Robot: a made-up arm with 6 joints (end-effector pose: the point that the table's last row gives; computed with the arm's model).
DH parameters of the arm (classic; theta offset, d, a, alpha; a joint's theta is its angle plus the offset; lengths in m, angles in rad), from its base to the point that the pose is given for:
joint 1: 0 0.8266 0.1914 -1.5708
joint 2: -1.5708 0 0.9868 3.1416
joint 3: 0 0 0.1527 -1.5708
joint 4: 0 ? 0 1.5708
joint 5: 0 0 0 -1.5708
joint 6: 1.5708 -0.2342 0 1.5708
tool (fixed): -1.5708 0 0 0
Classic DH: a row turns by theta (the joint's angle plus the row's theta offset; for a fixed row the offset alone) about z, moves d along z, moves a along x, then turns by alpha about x.
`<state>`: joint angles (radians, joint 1 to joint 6).
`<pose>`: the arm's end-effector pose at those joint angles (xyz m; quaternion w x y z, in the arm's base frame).
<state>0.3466 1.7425 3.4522 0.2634 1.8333 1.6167</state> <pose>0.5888 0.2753 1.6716 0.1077 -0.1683 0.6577 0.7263</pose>
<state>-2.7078 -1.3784 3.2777 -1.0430 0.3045 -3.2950</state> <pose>0.5787 0.3350 -0.3527 0.5599 0.2967 0.7418 -0.2196</pose>
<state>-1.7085 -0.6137 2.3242 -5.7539 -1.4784 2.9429</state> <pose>0.0894 1.5028 1.9151 0.3500 0.3504 -0.6236 0.6048</pose>
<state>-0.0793 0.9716 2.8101 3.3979 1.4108 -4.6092</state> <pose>0.7573 -0.1190 2.5335 0.7164 0.6441 -0.2675 0.0178</pose>
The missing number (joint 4, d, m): -1.1361
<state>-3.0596 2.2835 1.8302 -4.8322 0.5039 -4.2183</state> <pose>-2.1999 -0.2934 -0.2566 0.1353 -0.3105 0.9322 0.1278</pose>
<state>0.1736 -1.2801 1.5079 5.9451 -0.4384 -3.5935</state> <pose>-2.0142 -0.3197 1.5210 0.1515 -0.3389 -0.3984 -0.8387</pose>
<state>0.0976 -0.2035 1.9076 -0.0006 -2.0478 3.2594</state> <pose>-0.4873 -0.0476 2.7036 0.0574 0.9966 0.0471 0.0344</pose>
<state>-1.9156 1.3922 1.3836 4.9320 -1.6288 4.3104</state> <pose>-0.5579 -2.2284 1.0940 0.2220 -0.9588 0.1600 0.0761</pose>
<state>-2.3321 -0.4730 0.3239 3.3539 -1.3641 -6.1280</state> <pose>-0.1720 -0.2505 2.8153 0.8603 0.1454 -0.4370 0.2187</pose>
